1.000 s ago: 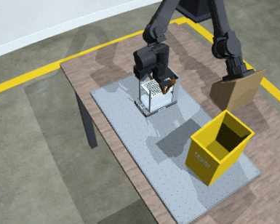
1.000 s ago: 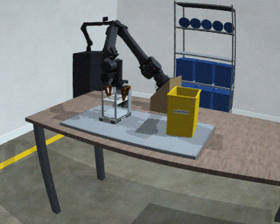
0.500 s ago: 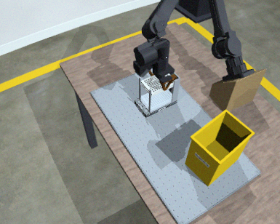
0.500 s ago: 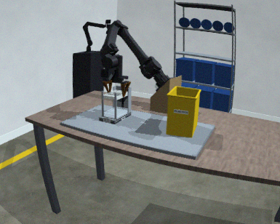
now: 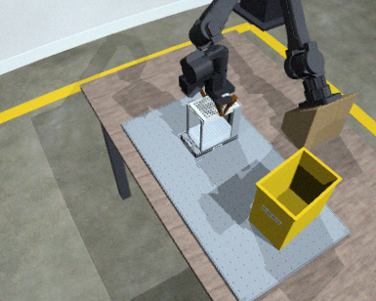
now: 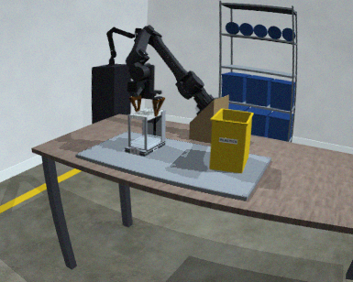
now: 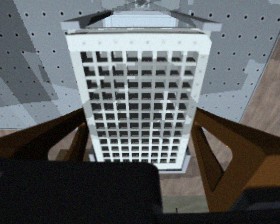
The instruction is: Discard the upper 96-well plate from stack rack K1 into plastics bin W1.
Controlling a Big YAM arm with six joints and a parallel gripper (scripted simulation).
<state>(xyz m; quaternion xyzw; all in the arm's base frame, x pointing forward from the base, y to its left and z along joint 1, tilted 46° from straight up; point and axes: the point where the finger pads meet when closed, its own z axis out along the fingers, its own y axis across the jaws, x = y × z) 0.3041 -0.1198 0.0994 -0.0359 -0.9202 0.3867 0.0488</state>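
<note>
The yellow plastics bin W1 lies 350 mm to the left of my hand and 50 mm below it.
</note>
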